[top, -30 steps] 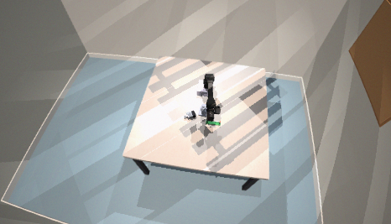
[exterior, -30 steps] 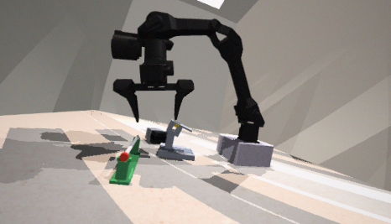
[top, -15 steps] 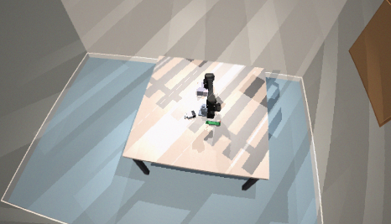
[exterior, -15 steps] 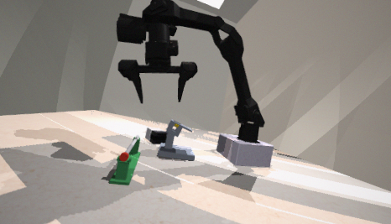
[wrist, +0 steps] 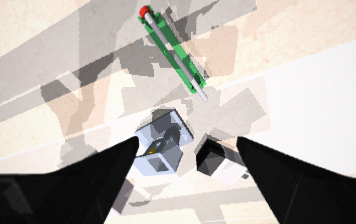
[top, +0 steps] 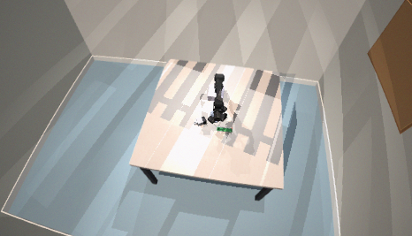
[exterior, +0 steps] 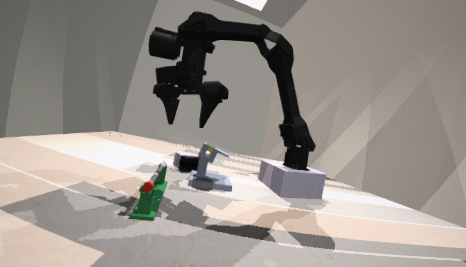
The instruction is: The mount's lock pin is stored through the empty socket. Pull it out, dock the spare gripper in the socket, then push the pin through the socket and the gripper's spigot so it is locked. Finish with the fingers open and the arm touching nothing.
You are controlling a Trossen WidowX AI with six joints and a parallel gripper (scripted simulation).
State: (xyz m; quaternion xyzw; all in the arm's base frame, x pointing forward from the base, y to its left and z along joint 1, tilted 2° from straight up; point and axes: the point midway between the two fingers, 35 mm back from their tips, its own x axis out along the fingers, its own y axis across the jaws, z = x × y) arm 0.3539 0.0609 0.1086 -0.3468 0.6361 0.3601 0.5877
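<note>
My gripper tip is 16 cm to the left of the spare gripper and 12 cm above it. Also, from my gripper tip: mount: 9 cm below, 8 cm behind, 4 cm to the right; green rack: 12 cm below, 8 cm to the left, 2 cm ahead.
</note>
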